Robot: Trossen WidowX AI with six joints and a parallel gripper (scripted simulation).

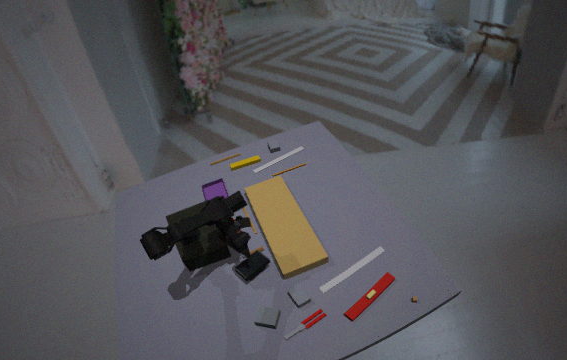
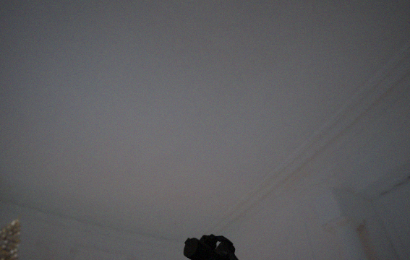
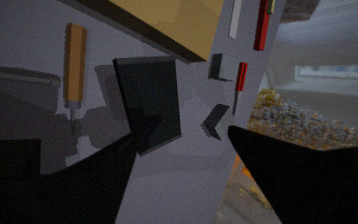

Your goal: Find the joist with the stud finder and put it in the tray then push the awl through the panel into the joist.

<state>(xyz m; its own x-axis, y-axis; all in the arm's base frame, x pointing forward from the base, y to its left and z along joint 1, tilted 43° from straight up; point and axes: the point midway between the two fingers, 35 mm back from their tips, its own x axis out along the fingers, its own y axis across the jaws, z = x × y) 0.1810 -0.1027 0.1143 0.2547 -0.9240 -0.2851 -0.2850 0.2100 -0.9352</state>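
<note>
Right now the stud finder is 10 cm below my gripper tip and 2 cm ahead of it. Round my gripper tip: purple tray (50 cm to the left, 10 cm below, 6 cm behind); then red level (36 cm ahead, 29 cm to the right, 10 cm below); then yellow bar (66 cm to the left, 13 cm ahead, 11 cm below).
</note>
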